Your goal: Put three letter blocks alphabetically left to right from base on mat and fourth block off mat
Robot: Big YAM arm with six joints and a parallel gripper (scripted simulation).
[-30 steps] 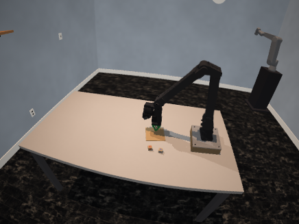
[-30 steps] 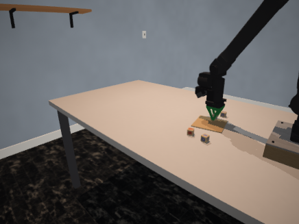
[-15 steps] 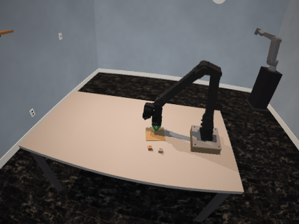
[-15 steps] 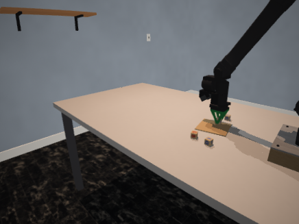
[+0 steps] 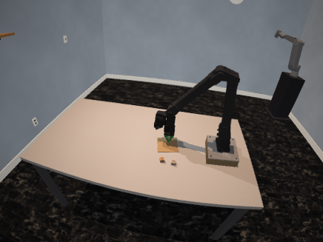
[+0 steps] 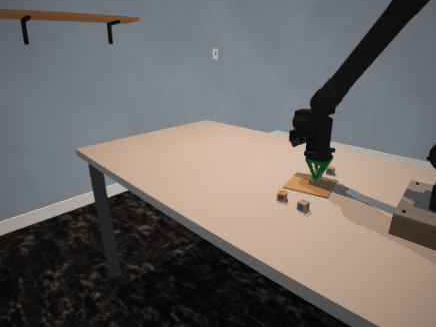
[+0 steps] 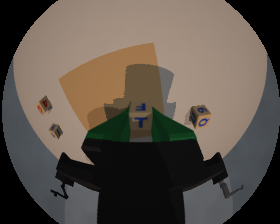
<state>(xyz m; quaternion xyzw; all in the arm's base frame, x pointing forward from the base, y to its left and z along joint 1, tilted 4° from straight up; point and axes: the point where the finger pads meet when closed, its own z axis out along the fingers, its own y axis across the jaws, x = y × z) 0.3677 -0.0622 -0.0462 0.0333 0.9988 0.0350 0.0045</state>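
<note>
Now: hand 40 mm to the right of the mat and 20 mm above it.
</note>
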